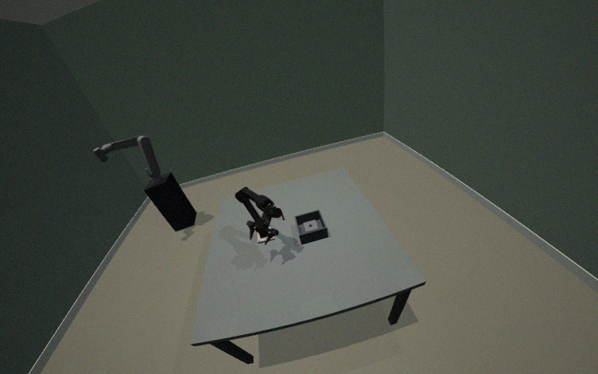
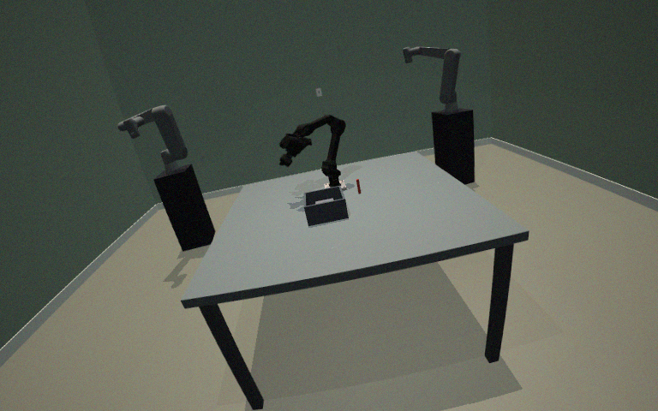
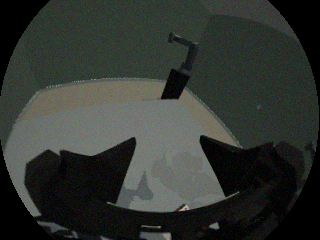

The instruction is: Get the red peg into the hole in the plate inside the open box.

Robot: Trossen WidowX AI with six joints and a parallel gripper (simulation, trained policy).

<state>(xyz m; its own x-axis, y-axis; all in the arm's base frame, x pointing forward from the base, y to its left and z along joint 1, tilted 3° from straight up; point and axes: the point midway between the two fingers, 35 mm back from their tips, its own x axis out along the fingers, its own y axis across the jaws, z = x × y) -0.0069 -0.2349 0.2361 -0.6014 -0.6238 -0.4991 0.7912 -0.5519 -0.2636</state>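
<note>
Right now my gripper tip is 19 cm short of the red peg, 36 cm to the right of it and 19 cm above it. Also, from my gripper tip: dark box 35 cm ahead, 14 cm to the left, 21 cm below.
</note>
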